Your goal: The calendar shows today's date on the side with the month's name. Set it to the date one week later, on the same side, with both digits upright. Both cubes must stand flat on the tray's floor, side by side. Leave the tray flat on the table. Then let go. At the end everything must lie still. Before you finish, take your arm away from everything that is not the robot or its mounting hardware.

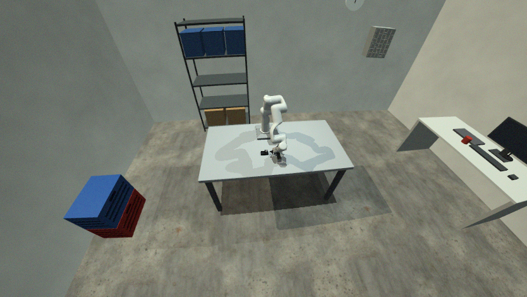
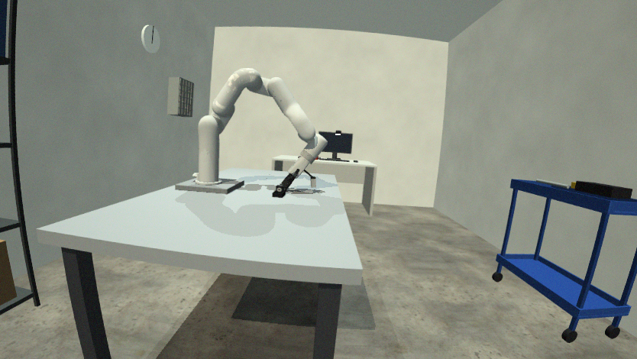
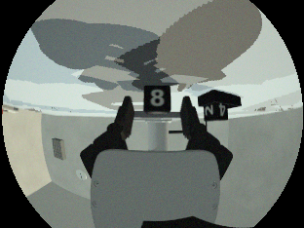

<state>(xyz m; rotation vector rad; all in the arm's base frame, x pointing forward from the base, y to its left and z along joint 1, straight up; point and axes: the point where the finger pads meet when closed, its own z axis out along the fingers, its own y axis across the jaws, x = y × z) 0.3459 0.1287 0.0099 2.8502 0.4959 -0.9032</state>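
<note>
The cube lies 10 mm behind my hand and 20 mm below it.
</note>
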